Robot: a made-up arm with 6 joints.
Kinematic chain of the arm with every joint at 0, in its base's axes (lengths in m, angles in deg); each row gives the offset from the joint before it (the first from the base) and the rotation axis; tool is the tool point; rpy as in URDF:
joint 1: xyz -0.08 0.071 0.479 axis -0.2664 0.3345 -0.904
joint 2: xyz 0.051 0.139 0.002 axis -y
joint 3: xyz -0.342 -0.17 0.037 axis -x
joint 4: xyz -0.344 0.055 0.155 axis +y
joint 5: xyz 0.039 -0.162 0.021 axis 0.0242 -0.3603 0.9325
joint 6: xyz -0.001 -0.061 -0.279 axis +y
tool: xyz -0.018 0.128 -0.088 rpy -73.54 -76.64 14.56
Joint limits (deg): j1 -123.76..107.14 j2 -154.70..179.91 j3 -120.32..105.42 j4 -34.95..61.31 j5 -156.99..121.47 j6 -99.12..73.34
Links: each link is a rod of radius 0.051 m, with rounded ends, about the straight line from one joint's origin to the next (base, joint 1, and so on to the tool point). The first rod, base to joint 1, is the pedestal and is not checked.
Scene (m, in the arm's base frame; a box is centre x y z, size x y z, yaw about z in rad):
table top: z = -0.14
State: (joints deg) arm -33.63 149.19 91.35 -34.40 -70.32 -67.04
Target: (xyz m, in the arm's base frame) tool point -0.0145 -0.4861 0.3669
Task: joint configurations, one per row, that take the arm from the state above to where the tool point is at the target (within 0.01 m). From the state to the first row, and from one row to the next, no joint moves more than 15 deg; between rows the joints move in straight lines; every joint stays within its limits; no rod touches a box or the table.
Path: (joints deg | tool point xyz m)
1: -19.27 153.05 89.08 -34.48 -69.79 -65.56 | 0.4166 0.1030 0.2041
2: -4.91 156.92 86.80 -34.56 -69.27 -64.09 | 0.4062 -0.0290 0.1995
3: 9.45 160.78 84.53 -34.64 -68.74 -62.61 | 0.3658 -0.1575 0.2057
4: 23.81 164.64 82.25 -34.71 -68.22 -61.14 | 0.2979 -0.2742 0.2250
5: 38.17 168.50 79.98 -34.79 -67.69 -59.66 | 0.2072 -0.3716 0.2585
6: 52.53 172.37 77.70 -34.87 -67.16 -58.18 | 0.1004 -0.4436 0.3062
7: 66.89 176.23 75.43 -34.95 -66.64 -56.71 | -0.0145 -0.4861 0.3669

